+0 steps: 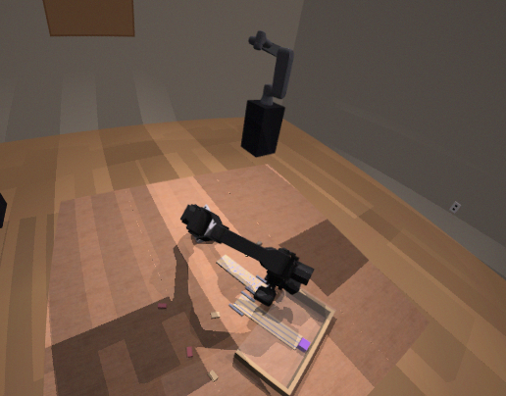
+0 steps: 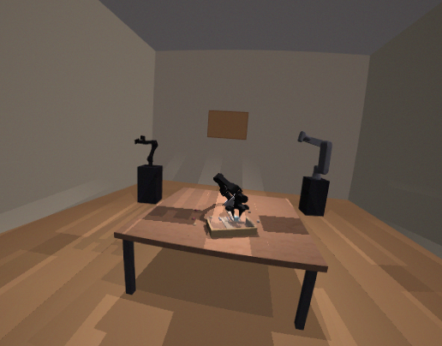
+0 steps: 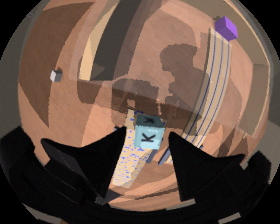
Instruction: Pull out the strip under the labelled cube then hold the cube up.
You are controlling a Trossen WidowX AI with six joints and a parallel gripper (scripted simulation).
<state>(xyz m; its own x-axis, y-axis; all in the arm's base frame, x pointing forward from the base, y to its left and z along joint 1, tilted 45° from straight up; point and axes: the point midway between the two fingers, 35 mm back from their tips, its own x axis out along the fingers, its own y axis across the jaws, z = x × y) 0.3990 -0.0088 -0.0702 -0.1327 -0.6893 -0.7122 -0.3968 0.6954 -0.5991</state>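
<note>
Right now the labelled cyan cube is 1 cm below my gripper tip. The rest, counted from my gripper tip: tiny white cube (1 cm behind, 18 cm to the left, 2 cm below); dotted strip (11 cm behind, 3 cm to the right, 2 cm below).
</note>
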